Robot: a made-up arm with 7 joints. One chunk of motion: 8 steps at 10 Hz.
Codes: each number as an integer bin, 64 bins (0 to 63) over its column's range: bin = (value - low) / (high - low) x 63, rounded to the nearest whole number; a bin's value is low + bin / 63 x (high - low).
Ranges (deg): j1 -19..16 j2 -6..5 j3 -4..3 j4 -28..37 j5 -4..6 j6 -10..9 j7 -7..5
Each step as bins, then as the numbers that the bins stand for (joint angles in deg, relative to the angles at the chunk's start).
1 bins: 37 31 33 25 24 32 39
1 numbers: 1.56 -0.59 -0.33 -2.21 -0.19 -0.35 0.43
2 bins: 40 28 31 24 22 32 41
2 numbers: 3.22 -1.11 -0.56 -3.24 -0.51 -0.35 0.81
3 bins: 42 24 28 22 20 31 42
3 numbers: 4.33 -1.81 -0.89 -5.30 -0.83 -0.65 1.00
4 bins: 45 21 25 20 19 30 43
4 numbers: 6.00 -2.33 -1.22 -7.37 -0.98 -0.95 1.19
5 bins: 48 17 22 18 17 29 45
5 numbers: 7.67 -3.03 -1.56 -9.43 -1.30 -1.25 1.57
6 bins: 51 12 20 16 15 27 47
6 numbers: 9.33 -3.90 -1.78 -11.49 -1.62 -1.86 1.95
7 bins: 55 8 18 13 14 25 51
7 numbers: 11.56 -4.60 -2.00 -14.59 -1.78 -2.46 2.71
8 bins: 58 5 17 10 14 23 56
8 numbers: 13.22 -5.13 -2.11 -17.68 -1.78 -3.06 3.67
